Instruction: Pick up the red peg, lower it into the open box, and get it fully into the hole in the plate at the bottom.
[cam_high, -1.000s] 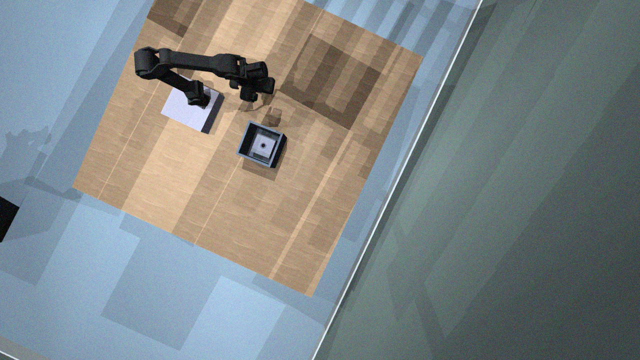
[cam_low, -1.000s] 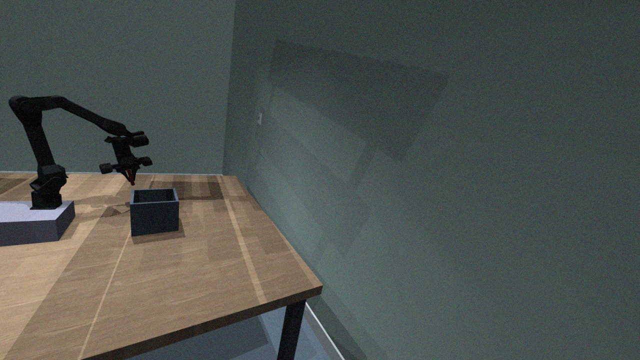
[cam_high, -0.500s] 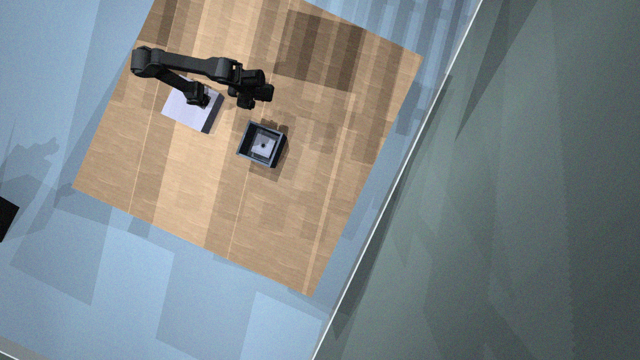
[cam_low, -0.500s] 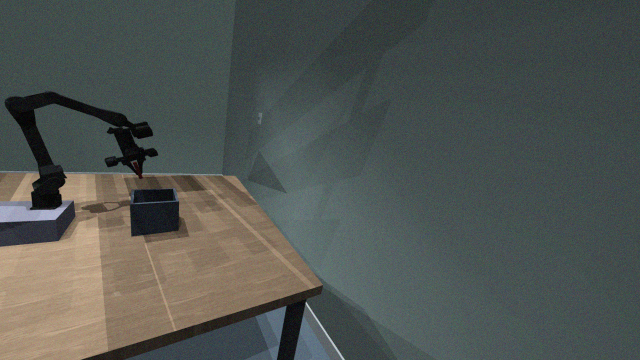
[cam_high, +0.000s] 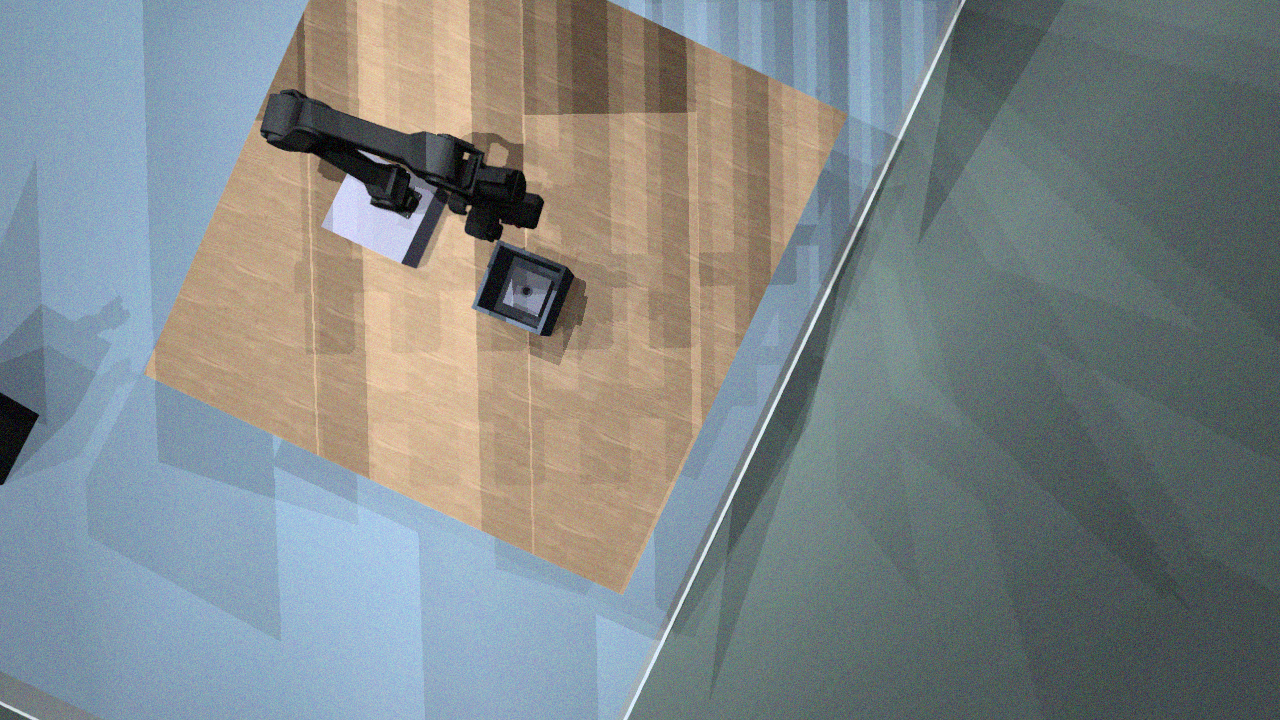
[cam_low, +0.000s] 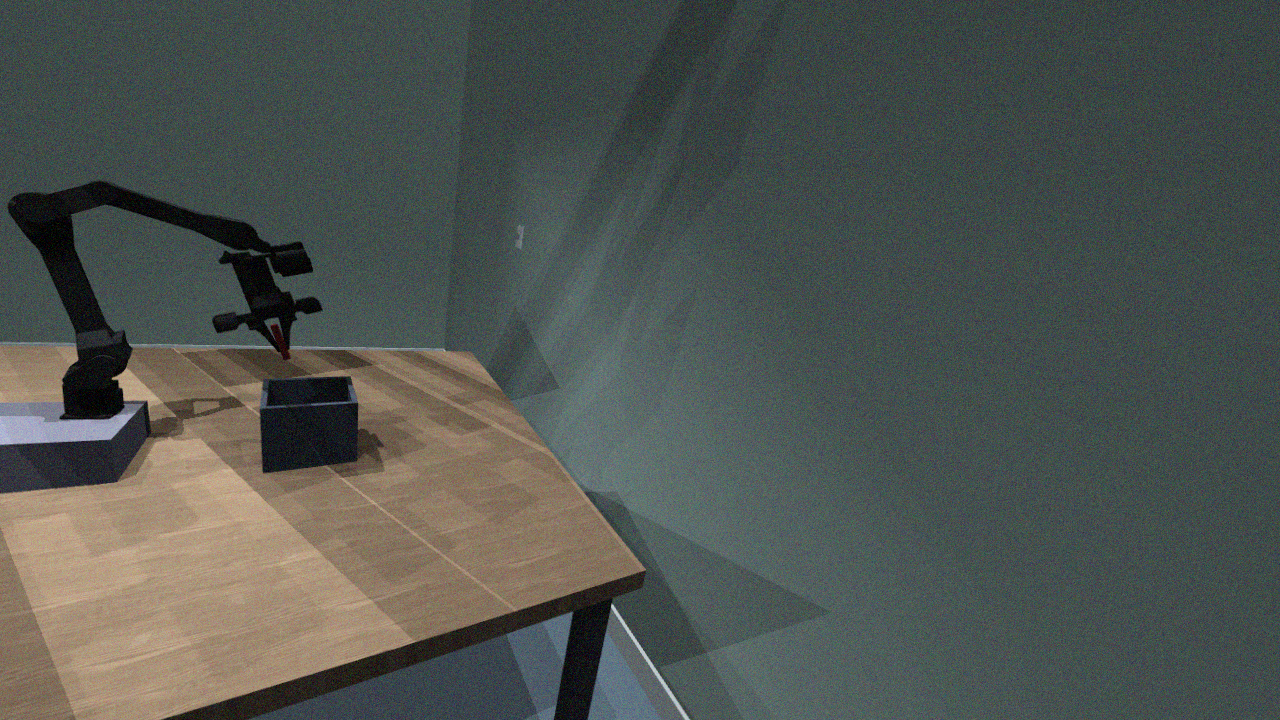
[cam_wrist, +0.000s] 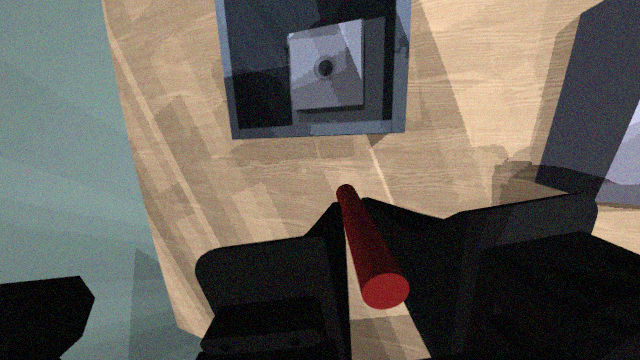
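The plate is 14 cm below my gripper tip, 12 cm to the right of it and 6 cm ahead of it. The rest, counted from my gripper tip: red peg: 2 cm above, 1 cm behind.
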